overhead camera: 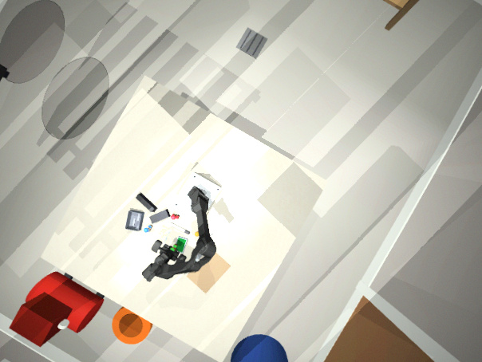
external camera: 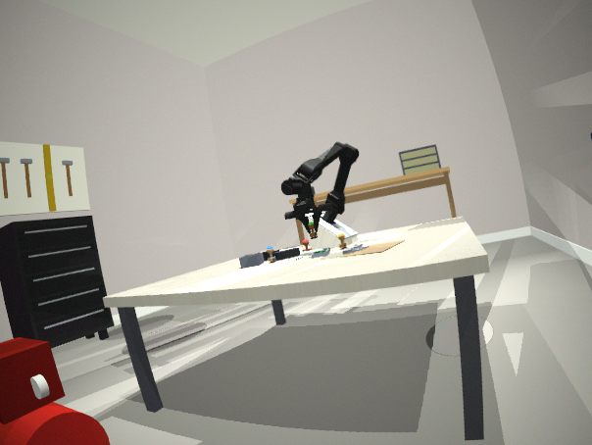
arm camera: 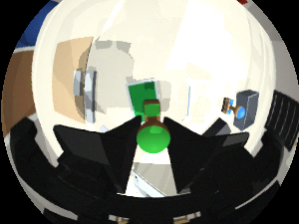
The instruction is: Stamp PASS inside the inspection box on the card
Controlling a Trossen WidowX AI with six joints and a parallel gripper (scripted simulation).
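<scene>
Now: the blue-knobbed stamp 20 cm to the right of my gripper tip, 7 cm below it and 3 cm ahead of it. Round my gripper tip: green ink pad (9 cm below, 1 cm to the left, 1 cm behind); then yellow-knobbed stamp (13 cm behind, 7 cm below, 5 cm to the left); then green-knobbed stamp (right at my gripper tip).
</scene>
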